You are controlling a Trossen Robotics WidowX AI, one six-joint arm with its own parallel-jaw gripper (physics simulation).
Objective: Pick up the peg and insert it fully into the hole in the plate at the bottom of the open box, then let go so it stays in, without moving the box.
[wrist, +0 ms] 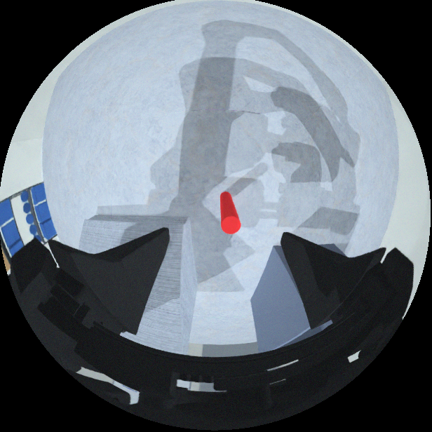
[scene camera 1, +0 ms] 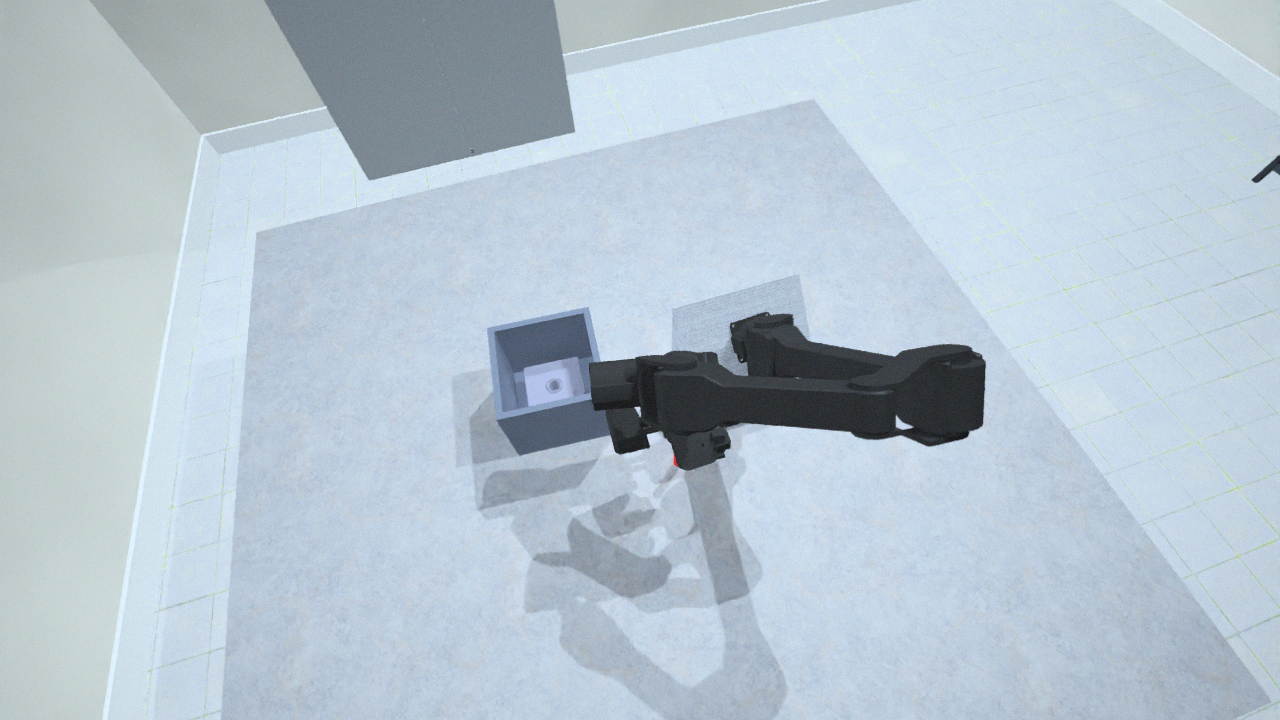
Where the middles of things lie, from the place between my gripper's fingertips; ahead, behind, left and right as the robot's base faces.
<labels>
I see the blue-grey box (scene camera 1: 514,346) 150 mm ahead of my hand, 160 mm to the right of it and 10 mm below it. Also, from my hand: pale plate (scene camera 1: 561,379) (150 mm ahead, 160 mm to the right, 50 mm below).
</labels>
